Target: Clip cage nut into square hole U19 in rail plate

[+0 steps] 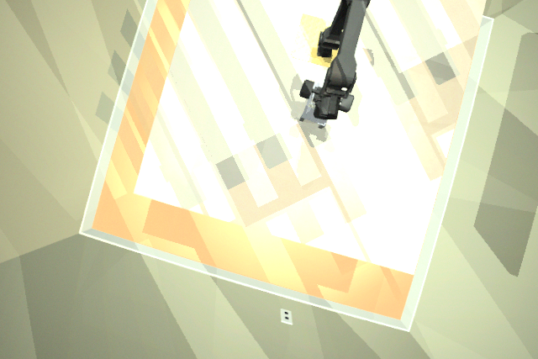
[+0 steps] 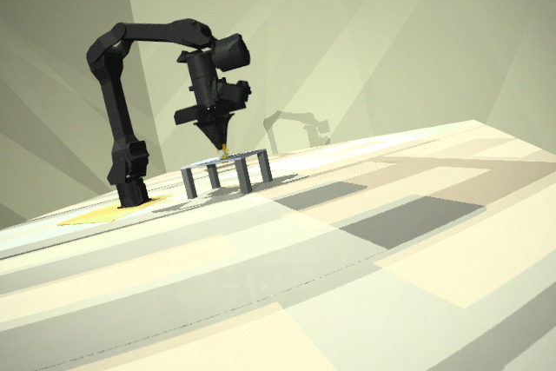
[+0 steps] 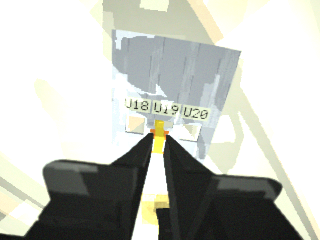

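My gripper tip is now 1 cm above the yellow cage nut.
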